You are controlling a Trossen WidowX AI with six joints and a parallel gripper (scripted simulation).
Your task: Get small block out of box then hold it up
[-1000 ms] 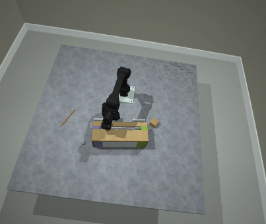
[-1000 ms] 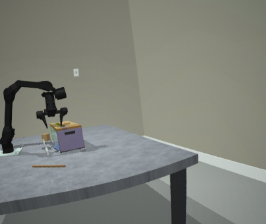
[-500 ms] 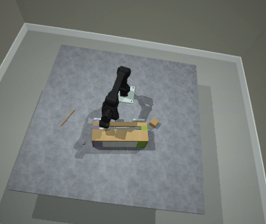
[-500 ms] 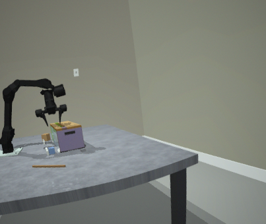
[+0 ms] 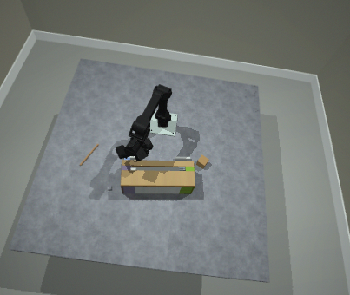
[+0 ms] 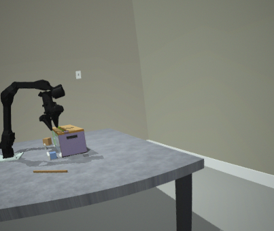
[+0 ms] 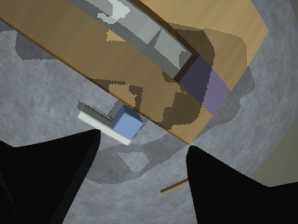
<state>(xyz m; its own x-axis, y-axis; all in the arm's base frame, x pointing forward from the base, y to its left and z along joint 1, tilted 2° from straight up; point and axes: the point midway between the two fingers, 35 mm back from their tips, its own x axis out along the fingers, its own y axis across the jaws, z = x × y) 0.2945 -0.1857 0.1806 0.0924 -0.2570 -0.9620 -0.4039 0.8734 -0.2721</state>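
Right now my gripper tip is 130 mm above the blue block, 40 mm past it and 30 mm to the left of it. From my gripper tip the other things lie so: wooden stick 240 mm to the right, 140 mm below, 90 mm behind; then tan cube 410 mm to the left, 120 mm below, 10 mm behind; then box 140 mm to the left, 90 mm below, 50 mm ahead.
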